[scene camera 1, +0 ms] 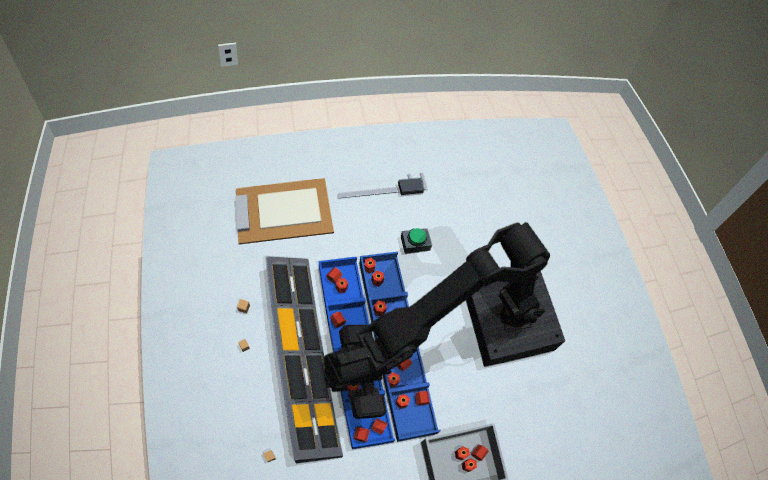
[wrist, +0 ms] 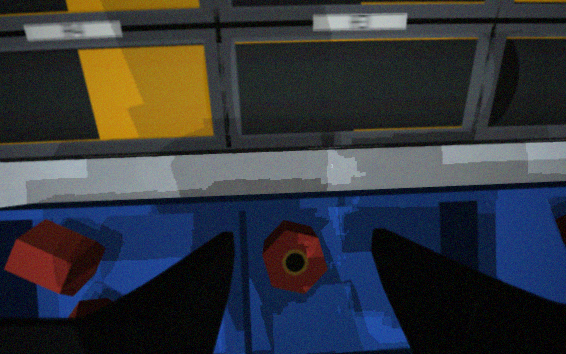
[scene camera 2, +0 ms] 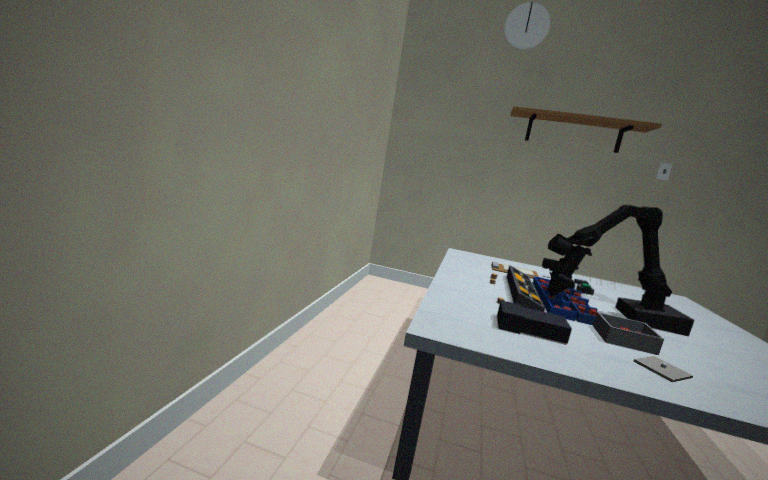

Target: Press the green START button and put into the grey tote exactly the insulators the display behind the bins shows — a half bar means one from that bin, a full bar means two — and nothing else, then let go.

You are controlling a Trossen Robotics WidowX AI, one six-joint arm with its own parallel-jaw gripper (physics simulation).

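Note:
My gripper (wrist: 303, 241) (scene camera 2: 556, 293) is open and empty over the blue bins (scene camera 1: 415, 418); the arm hides its fingertips in scene camera 1. In the wrist view a red insulator (wrist: 314, 250) stands upright, its hole up, in line with the gap between the fingers. Another red insulator (wrist: 42, 252) lies on its side to the left. The display (scene camera 1: 317, 451) (wrist: 227, 100) shows one full bar (scene camera 1: 287, 329) in its second section and two half bars (scene camera 1: 301, 414) (scene camera 1: 323, 413) in its fourth. The grey tote (scene camera 1: 497, 451) (scene camera 2: 629, 337) holds three red insulators. The green START button (scene camera 1: 417, 236) sits beyond the bins.
A clipboard (scene camera 1: 288, 207) and a caliper (scene camera 1: 411, 185) lie near the button. Small wooden cubes (scene camera 1: 242, 305) (scene camera 1: 243, 344) (scene camera 1: 269, 455) lie behind the display. A black box (scene camera 2: 532, 322) stands at the display's end, and a flat plate (scene camera 2: 662, 369) lies near the tote.

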